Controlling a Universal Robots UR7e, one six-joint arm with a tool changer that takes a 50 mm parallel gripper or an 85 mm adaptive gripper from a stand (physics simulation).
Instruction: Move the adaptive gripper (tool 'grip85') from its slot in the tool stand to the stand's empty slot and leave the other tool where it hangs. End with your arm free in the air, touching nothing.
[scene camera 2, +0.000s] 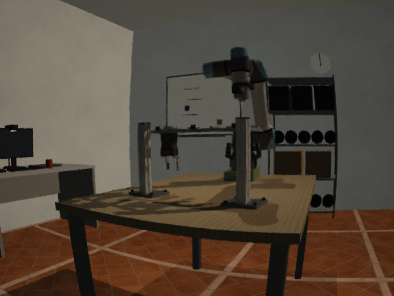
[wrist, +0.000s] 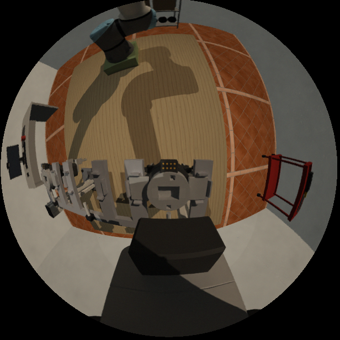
I see an adaptive gripper and a tool stand.
